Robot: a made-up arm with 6 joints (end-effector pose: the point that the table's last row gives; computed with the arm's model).
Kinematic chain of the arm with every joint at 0, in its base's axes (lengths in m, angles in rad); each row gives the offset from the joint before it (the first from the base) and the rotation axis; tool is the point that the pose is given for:
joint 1: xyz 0 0 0.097 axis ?
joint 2: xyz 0 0.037 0 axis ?
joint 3: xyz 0 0 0.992 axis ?
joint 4: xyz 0 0 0.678 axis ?
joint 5: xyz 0 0 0 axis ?
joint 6: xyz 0 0 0.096 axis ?
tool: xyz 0 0 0
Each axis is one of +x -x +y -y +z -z.
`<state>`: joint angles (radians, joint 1 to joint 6).
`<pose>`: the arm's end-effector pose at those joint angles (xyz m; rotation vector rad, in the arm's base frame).
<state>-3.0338 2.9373 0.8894 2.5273 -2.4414 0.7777</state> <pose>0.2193 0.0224 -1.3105 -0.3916 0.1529 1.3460</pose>
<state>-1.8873 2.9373 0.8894 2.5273 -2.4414 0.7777</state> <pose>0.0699 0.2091 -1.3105 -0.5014 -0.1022 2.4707</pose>
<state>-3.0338 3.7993 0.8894 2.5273 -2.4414 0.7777</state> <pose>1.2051 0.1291 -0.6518 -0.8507 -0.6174 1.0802</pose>
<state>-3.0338 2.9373 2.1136 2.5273 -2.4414 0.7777</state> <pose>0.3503 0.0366 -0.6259 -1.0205 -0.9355 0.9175</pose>
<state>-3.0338 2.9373 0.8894 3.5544 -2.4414 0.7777</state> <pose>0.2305 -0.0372 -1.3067 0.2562 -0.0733 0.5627</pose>
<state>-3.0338 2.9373 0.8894 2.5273 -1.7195 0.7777</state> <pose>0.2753 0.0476 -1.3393 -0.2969 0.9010 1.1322</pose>
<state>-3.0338 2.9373 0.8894 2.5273 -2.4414 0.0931</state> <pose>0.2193 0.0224 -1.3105 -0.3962 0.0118 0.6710</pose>
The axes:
joint 1: +z
joint 2: +y
joint 3: +y
joint 4: +z
joint 5: +y
joint 6: +z

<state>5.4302 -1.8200 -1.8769 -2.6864 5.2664 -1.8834</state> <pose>-0.3658 0.5297 -0.8054 -2.4604 -0.8943 -0.3037</pose>
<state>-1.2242 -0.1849 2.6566 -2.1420 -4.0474 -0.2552</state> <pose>0.0545 -0.2289 0.6124 -0.1414 -0.7379 0.8802</pose>
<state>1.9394 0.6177 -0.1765 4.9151 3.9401 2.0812</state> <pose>-0.3939 0.7301 1.4641 1.9774 1.7401 -1.3536</pose>
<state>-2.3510 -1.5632 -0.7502 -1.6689 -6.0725 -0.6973</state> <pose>1.1089 1.0963 -0.4189 -0.1364 2.5428 0.9554</pose>
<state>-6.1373 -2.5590 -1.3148 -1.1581 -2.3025 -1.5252</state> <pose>-0.1278 0.0848 -1.1687 -0.6078 -0.5337 -0.4844</pose>
